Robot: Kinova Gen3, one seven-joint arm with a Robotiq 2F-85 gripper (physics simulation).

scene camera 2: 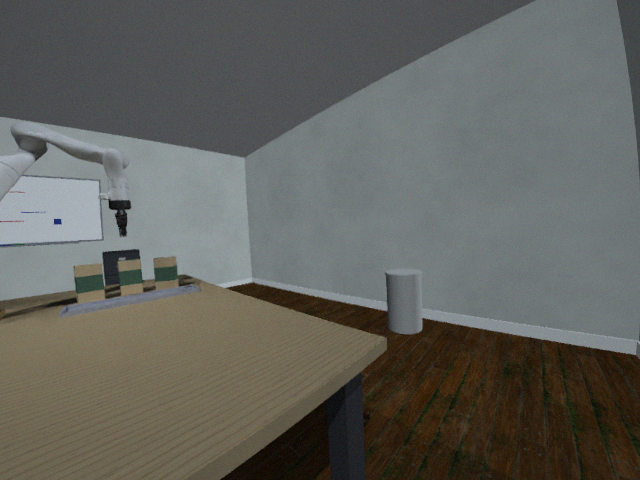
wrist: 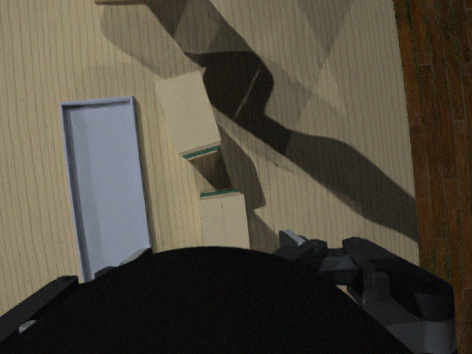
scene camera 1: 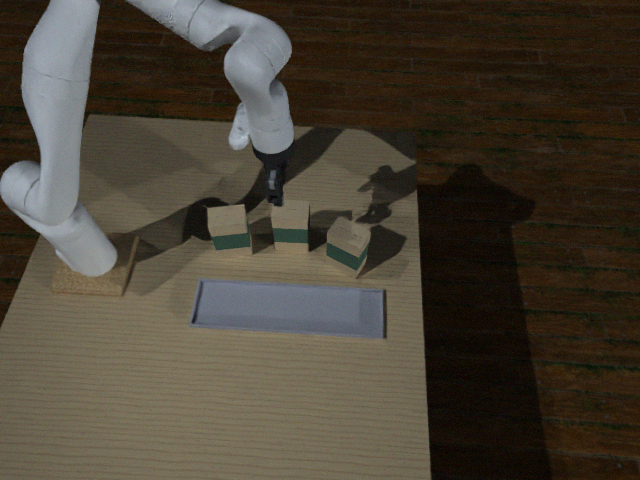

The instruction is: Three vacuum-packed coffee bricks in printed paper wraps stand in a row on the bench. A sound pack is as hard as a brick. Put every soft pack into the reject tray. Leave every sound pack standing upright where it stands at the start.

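Seen in the pictures: gripper, between the fingertips: (scene camera 2: 123, 236) (scene camera 1: 281, 185); arm's base, origin of its link: (scene camera 1: 96, 258).
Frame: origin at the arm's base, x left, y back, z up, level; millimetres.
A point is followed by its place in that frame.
Observation:
Three tan coffee bricks with green bands stand upright in a row. The left brick (scene camera 1: 230, 229) @(x -8, y -320, z 105 mm) (scene camera 2: 89, 283) @(x -8, y -311, z 53 mm) (wrist: 189, 114) @(x 18, y -317, z 122 mm) stands nearest the arm's base. The middle brick (scene camera 1: 291, 227) @(x -1, y -451, z 88 mm) (scene camera 2: 130, 277) @(x -1, y -446, z 52 mm) (wrist: 224, 220) @(x 26, y -437, z 122 mm) is partly hidden by the gripper body in the wrist view. The right brick (scene camera 1: 347, 246) @(x -68, y -568, z 107 mm) (scene camera 2: 165, 272) @(x -64, y -563, z 59 mm) is turned at an angle. My gripper (scene camera 1: 275, 202) (scene camera 2: 123, 236) @(x 15, y -437, z 223 mm) is open and empty, above the middle brick and clear of its top. The grey-blue reject tray (scene camera 1: 289, 283) @(x -92, y -439, z -4 mm) (scene camera 2: 129, 299) @(x -116, y -414, z -16 mm) (wrist: 141, 175) @(x -81, y -360, z -7 mm) lies in front of the row and holds no brick.
The arm's base stands on a wooden block (scene camera 1: 125, 263) @(x -17, y -66, z -3 mm) at the left of the bench (scene camera 1: 232, 403) @(x -344, y -315, z -18 mm) (scene camera 2: 206, 372) @(x -814, y -376, z -18 mm). The bench's right edge lies beyond the right brick. A grey cylinder (scene camera 2: 404, 301) stands on the floor away from the bench.

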